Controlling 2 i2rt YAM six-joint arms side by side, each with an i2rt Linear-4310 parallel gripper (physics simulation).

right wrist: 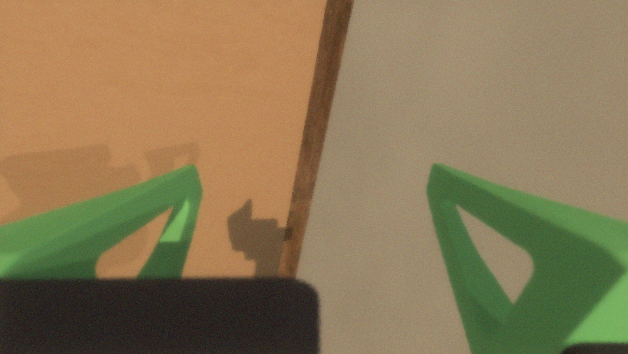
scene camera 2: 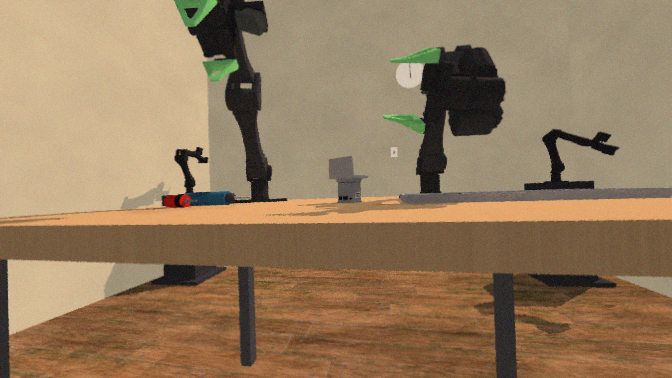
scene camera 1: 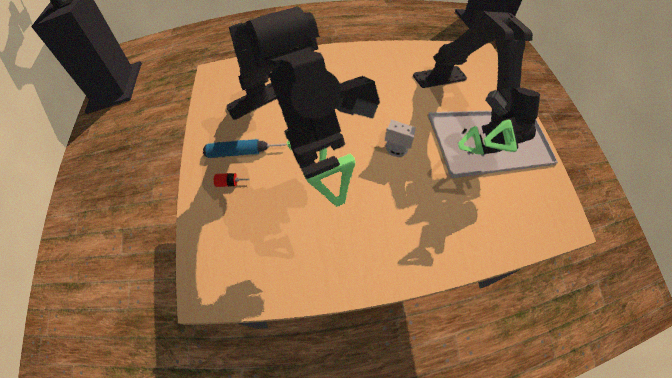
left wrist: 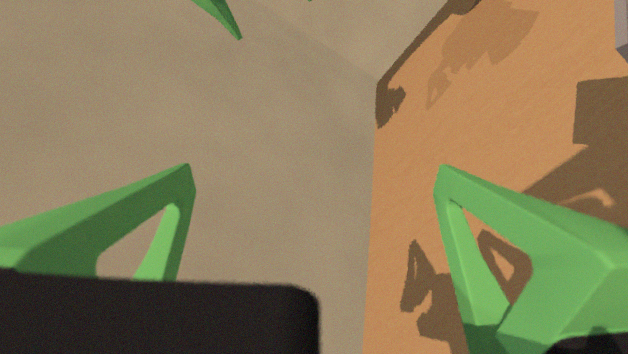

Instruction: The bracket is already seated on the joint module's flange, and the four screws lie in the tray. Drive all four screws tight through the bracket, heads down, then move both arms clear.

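Places are measured from the left arm's base along level axes (x right, y ahead, z up), in metres.
Pixels of known places: left gripper, fingertip midpoint: (scene camera 2: 386, 90) (scene camera 1: 470, 144) (left wrist: 314, 177); right gripper, fingertip midpoint: (right wrist: 314, 177) (scene camera 2: 203, 56) (scene camera 1: 330, 189) (left wrist: 274, 20); left arm's base, link origin: (scene camera 1: 440, 77); right arm's base, link origin: (scene camera 2: 260, 201) (scene camera 1: 258, 99).
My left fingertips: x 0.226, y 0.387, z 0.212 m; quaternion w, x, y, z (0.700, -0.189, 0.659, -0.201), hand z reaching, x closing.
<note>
For each thing: its middle in the pictures, then the offset to it from my left fingertips.
- grey joint module, body centre: (scene camera 2: 349, 189) (scene camera 1: 398, 140) dx +0.065, dy -0.164, dz -0.181 m
- table with the grey angled bracket, body centre: (scene camera 1: 401, 129) (scene camera 2: 348, 169) dx +0.065, dy -0.164, dz -0.131 m
- grey tray, body centre: (scene camera 2: 499, 195) (scene camera 1: 497, 139) dx -0.265, dy -0.090, dz -0.204 m
- small dark screw, body centre: (scene camera 1: 464, 131) dx -0.163, dy -0.150, dz -0.204 m
- blue screwdriver, body centre: (scene camera 1: 243, 147) (scene camera 2: 216, 198) dx +0.460, dy -0.294, dz -0.193 m
- short red screwdriver, body centre: (scene camera 1: 232, 179) (scene camera 2: 182, 201) dx +0.510, dy -0.209, dz -0.196 m
The grey joint module (scene camera 1: 397, 147) (scene camera 2: 349, 192) stands upright on the table with the grey angled bracket (scene camera 1: 400, 128) (scene camera 2: 341, 167) on top; no screws can be made out in it. The grey tray (scene camera 1: 505, 171) (scene camera 2: 500, 196) lies to its right. One small dark screw (scene camera 1: 464, 130) shows in the tray; the others are hidden or too small to tell. My left gripper (scene camera 1: 486, 140) (scene camera 2: 388, 89) (left wrist: 314, 177) is open and empty, raised in front of the tray in scene camera 1. My right gripper (scene camera 1: 320, 172) (scene camera 2: 205, 42) (right wrist: 314, 177) is open and empty, high above the table, left of the module.
A blue screwdriver (scene camera 1: 232, 148) (scene camera 2: 210, 198) lies at the left of the table, its shaft pointing right. A short red screwdriver (scene camera 1: 226, 180) (scene camera 2: 176, 201) lies in front of it. A right gripper finger (left wrist: 227, 22) shows at the top of the left wrist view.
</note>
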